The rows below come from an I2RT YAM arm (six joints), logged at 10 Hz.
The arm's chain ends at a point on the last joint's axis. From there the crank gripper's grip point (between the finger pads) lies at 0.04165 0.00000 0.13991 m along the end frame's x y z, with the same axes.
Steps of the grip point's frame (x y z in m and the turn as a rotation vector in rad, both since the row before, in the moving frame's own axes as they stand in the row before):
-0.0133 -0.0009 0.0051 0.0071 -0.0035 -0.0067
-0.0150 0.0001 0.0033 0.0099 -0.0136 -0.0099
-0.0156 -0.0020 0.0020 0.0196 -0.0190 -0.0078
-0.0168 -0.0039 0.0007 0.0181 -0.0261 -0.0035
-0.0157 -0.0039 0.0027 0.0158 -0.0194 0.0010
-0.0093 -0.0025 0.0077 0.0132 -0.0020 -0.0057
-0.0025 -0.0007 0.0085 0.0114 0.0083 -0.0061
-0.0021 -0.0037 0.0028 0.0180 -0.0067 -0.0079
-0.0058 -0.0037 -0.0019 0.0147 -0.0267 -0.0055
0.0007 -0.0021 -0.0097 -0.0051 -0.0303 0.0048
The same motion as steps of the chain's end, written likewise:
-0.0128 0.0004 0.0050 0.0071 -0.0035 -0.0067
-0.0131 0.0019 0.0028 0.0099 -0.0136 -0.0099
-0.0129 0.0011 0.0013 0.0196 -0.0190 -0.0078
-0.0131 -0.0012 -0.0003 0.0181 -0.0261 -0.0035
-0.0130 -0.0017 0.0019 0.0158 -0.0194 0.0010
-0.0090 -0.0004 0.0076 0.0132 -0.0020 -0.0057
-0.0037 0.0012 0.0089 0.0114 0.0083 -0.0061
-0.0012 -0.0009 0.0025 0.0180 -0.0067 -0.0079
-0.0020 -0.0014 -0.0029 0.0147 -0.0267 -0.0055
0.0050 -0.0030 -0.0109 -0.0051 -0.0303 0.0048

